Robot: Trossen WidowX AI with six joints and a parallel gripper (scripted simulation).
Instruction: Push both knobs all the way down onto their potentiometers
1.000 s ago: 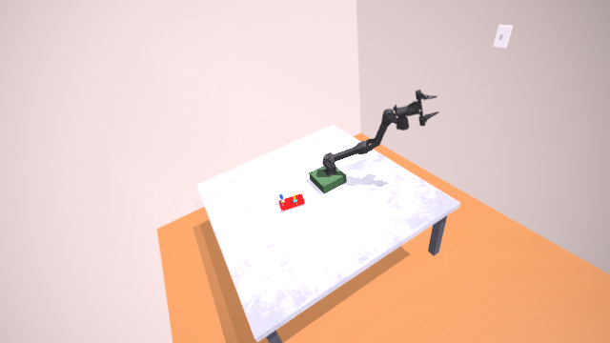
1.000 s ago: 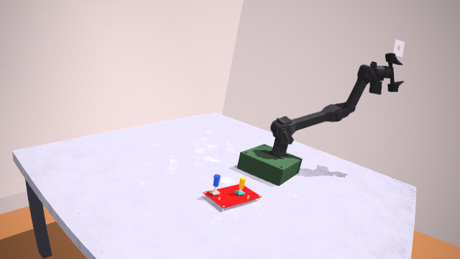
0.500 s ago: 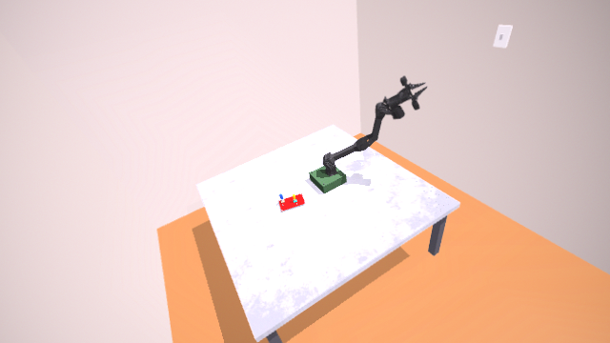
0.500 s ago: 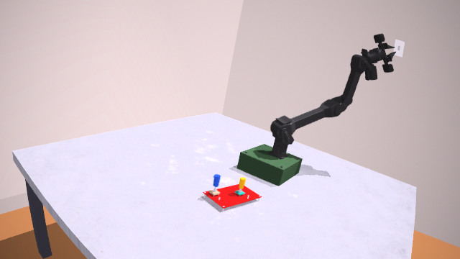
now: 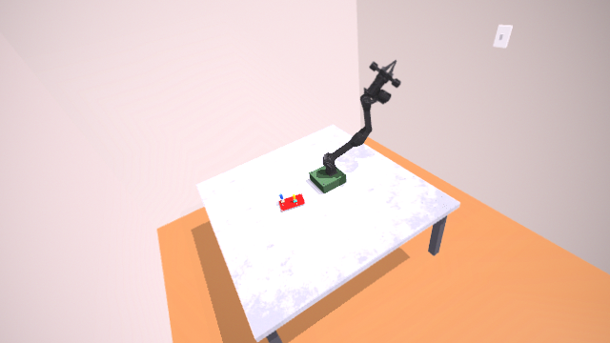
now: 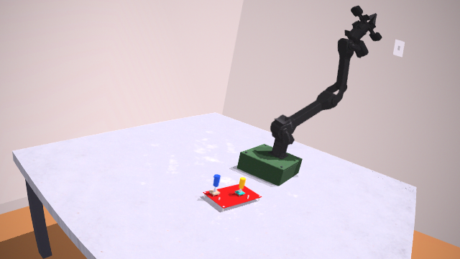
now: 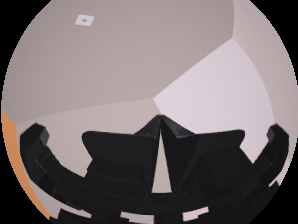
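The orange knob is 65 cm ahead of my gripper tip, 18 cm to the right of it and 71 cm below it. Also, from my gripper tip: blue knob 72 cm ahead, 23 cm to the right, 70 cm below.
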